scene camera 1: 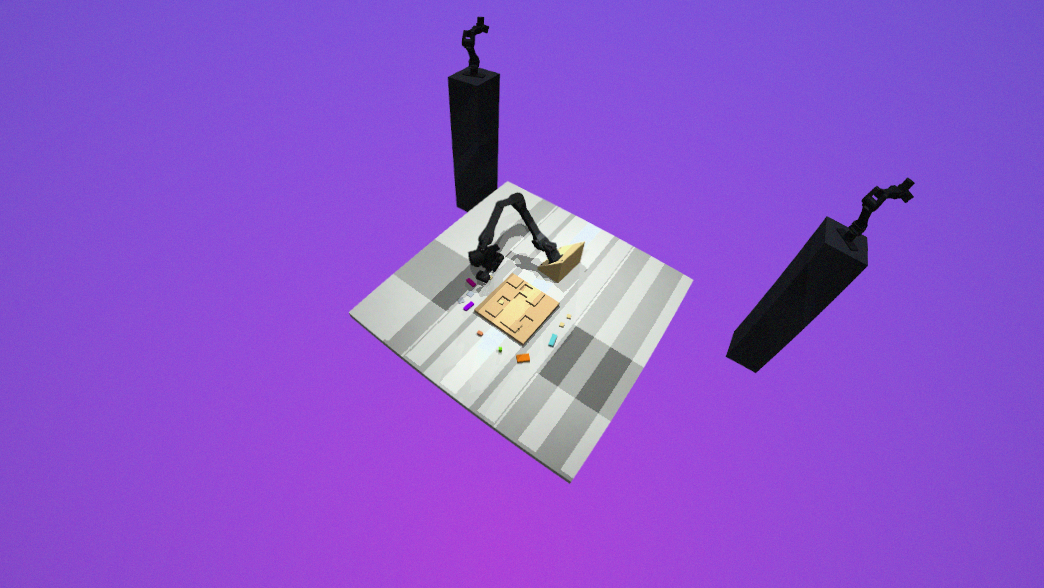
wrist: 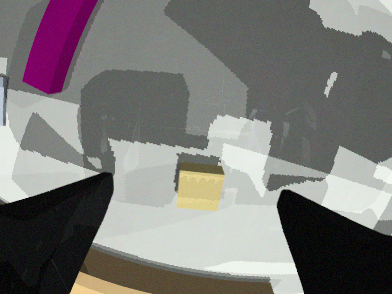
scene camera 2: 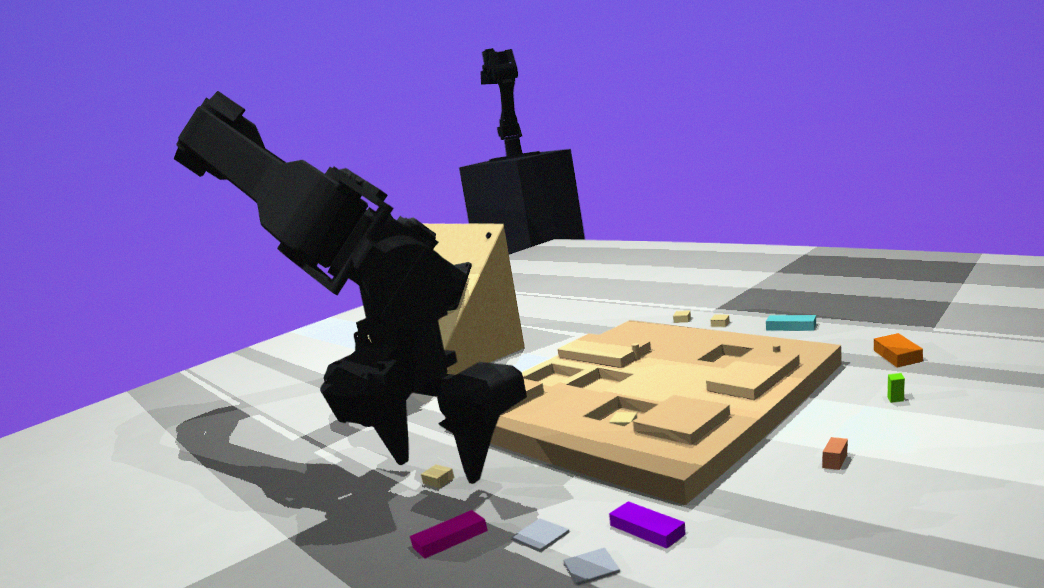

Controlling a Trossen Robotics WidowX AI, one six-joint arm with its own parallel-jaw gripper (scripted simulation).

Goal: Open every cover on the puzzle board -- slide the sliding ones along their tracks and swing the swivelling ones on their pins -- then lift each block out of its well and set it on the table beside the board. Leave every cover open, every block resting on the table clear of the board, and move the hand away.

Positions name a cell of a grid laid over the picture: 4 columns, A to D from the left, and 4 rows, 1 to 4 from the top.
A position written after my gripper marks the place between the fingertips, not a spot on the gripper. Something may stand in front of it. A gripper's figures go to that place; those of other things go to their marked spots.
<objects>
My gripper (scene camera 2: B4) is 63 cm from the lens. An orange block (scene camera 2: D3): 76 cm from the lens. A purple block (scene camera 2: C4) is 50 cm from the lens. A cyan block (scene camera 2: C3): 88 cm from the lens. The marked spots on the purple block and the cyan block are 44 cm apart.
</objects>
